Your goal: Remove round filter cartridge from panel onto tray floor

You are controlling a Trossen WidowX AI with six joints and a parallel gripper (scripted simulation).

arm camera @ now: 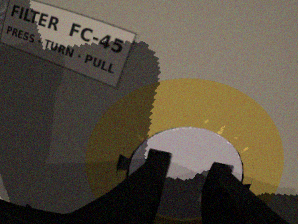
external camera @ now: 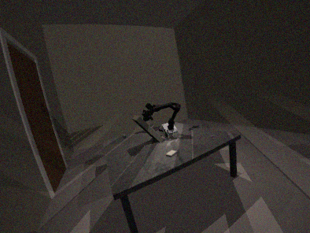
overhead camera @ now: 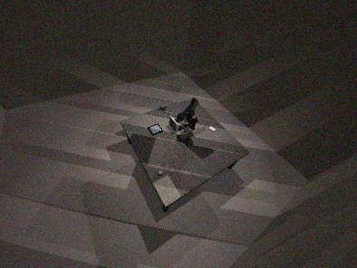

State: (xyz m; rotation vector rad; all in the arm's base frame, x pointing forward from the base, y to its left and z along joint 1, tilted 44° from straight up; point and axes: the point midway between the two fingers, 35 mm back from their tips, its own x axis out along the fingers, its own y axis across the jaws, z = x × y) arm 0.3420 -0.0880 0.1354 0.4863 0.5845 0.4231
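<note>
My gripper tip is 40 cm past the tray, 32 cm to the left of it and 26 cm above it. Also, from my gripper tip: round grey filter cartridge 1 cm ahead, 1 cm below; pale block 11 cm behind, 44 cm to the left, 26 cm below.
</note>
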